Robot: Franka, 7 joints.
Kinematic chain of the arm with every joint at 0, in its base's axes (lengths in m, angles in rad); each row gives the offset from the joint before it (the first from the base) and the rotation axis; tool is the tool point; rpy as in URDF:
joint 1: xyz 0 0 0.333 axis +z
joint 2: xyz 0 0 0 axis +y
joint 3: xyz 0 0 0.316 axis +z
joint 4: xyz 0.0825 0 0 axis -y
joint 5: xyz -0.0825 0 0.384 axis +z
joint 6: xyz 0 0 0 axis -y
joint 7: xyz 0.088 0 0 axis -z
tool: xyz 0 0 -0.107 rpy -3.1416 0 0
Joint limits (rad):
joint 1: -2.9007..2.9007
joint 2: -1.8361..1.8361
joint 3: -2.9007..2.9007
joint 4: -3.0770..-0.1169
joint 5: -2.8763..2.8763
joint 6: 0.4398..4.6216
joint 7: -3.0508..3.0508
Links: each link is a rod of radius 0.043 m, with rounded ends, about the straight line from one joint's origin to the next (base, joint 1, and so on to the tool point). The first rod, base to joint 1, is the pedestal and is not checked.
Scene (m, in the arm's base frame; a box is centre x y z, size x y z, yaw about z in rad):
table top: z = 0
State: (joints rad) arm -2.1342 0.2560 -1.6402 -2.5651 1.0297 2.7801 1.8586
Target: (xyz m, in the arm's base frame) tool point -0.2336 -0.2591 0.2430
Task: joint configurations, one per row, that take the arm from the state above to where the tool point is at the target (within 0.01 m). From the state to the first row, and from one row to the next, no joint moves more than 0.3 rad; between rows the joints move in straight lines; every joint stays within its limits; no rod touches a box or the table.
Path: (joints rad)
1: -1.9147 0.0740 -1.3970 -2.6499 1.0298 2.6700 1.8586
2: -1.6952 -0.1080 -1.1539 -2.7348 1.0298 2.5598 1.8586
3: -1.4757 -0.2900 -0.9107 -2.8196 1.0299 2.4497 1.8586

